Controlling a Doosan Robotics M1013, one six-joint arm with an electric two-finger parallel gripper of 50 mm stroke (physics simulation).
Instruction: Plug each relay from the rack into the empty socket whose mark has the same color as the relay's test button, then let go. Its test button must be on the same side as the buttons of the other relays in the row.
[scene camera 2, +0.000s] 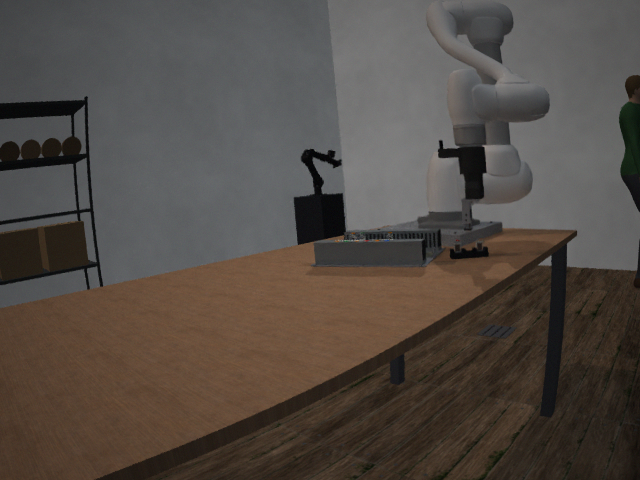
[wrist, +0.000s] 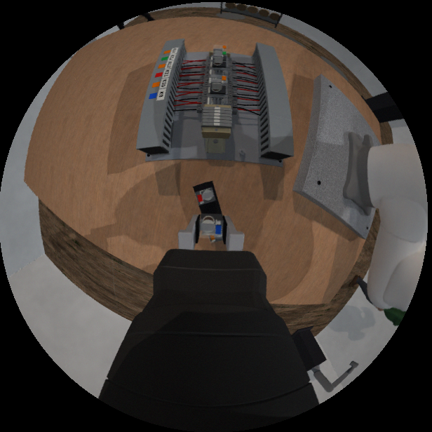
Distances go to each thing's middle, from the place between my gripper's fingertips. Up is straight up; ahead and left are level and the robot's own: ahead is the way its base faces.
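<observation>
Position of my hand relative to the panel (wrist: 187, 142): 250 mm to the left of it, 50 mm short of it, 90 mm above it.
</observation>
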